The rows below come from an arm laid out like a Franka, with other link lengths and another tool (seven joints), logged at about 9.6 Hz.
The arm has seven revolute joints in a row. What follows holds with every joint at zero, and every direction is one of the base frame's. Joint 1 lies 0.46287 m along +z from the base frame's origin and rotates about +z. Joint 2 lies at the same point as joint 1 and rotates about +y. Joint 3 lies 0.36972 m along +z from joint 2 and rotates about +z. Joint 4 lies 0.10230 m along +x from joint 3 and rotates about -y. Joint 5 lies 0.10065 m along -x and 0.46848 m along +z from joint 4 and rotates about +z. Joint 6 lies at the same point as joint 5 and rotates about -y. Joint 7 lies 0.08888 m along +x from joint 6 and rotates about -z. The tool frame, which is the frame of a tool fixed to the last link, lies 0.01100 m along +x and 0.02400 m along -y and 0.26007 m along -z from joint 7; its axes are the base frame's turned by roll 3.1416, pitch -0.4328 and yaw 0.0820 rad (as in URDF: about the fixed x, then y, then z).
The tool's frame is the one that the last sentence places.
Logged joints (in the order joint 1, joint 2, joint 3, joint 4, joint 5, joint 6, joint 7), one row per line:
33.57, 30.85, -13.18, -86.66, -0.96, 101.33, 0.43
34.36, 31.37, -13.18, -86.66, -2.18, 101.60, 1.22
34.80, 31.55, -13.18, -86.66, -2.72, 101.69, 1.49
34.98, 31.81, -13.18, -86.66, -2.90, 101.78, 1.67
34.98, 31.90, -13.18, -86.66, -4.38, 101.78, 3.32
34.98, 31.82, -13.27, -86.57, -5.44, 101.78, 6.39
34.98, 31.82, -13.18, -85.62, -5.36, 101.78, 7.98
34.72, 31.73, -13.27, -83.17, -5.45, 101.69, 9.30
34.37, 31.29, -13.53, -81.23, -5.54, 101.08, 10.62
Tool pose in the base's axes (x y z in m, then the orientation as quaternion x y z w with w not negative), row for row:
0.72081, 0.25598, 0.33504, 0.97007, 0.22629, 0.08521, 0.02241
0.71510, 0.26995, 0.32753, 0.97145, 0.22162, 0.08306, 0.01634
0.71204, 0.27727, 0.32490, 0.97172, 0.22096, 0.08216, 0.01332
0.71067, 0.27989, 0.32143, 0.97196, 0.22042, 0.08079, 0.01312
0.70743, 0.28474, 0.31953, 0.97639, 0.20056, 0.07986, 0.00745
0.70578, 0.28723, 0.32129, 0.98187, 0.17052, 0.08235, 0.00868
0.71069, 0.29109, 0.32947, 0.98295, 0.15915, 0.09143, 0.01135
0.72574, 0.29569, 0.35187, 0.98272, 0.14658, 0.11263, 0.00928
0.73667, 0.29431, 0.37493, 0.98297, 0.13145, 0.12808, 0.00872
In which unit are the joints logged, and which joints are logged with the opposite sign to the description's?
The joints are logged in degrees. Opposite sign: joint 5.
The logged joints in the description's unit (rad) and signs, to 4 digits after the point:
0.5859, 0.5384, -0.2300, -1.5125, 0.0168, 1.7685, 0.0075
0.5997, 0.5475, -0.2300, -1.5125, 0.0380, 1.7733, 0.0213
0.6074, 0.5507, -0.2300, -1.5125, 0.0475, 1.7748, 0.0260
0.6105, 0.5552, -0.2300, -1.5125, 0.0506, 1.7764, 0.0291
0.6105, 0.5568, -0.2300, -1.5125, 0.0764, 1.7764, 0.0579
0.6105, 0.5554, -0.2316, -1.5109, 0.0949, 1.7764, 0.1115
0.6105, 0.5554, -0.2300, -1.4944, 0.0935, 1.7764, 0.1393
0.6060, 0.5538, -0.2316, -1.4516, 0.0951, 1.7748, 0.1623
0.5999, 0.5461, -0.2361, -1.4177, 0.0967, 1.7642, 0.1854

